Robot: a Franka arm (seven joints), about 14 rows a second.
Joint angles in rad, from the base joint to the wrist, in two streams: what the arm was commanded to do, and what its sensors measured. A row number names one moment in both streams.
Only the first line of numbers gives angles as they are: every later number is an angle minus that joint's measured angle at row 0.
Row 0, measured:
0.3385, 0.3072, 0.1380, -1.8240, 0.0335, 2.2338, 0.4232
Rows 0 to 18, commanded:
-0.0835, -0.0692, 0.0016, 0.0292, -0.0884, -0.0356, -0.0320
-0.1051, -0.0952, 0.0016, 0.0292, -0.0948, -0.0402, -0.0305
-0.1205, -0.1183, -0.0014, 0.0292, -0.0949, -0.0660, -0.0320
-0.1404, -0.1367, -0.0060, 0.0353, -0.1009, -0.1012, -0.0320
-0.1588, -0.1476, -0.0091, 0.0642, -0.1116, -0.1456, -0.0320
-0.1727, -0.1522, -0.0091, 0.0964, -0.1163, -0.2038, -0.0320
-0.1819, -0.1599, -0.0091, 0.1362, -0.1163, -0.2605, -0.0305
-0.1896, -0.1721, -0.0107, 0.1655, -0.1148, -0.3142, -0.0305
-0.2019, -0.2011, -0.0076, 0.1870, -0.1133, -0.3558, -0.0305
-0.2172, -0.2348, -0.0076, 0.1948, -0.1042, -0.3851, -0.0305
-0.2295, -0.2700, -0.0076, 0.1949, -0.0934, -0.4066, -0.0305
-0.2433, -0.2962, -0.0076, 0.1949, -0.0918, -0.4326, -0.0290
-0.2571, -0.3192, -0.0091, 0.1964, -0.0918, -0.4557, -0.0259
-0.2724, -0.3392, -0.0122, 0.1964, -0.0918, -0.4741, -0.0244
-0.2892, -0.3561, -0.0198, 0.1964, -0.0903, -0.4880, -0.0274
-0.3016, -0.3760, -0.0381, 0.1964, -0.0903, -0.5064, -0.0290
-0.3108, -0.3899, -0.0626, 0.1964, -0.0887, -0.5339, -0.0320
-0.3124, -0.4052, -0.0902, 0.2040, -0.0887, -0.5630, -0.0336
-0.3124, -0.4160, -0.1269, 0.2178, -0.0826, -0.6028, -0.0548
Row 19, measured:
-0.2979, -0.3900, -0.0850, 0.2069, -0.0971, -0.5500, -0.0218
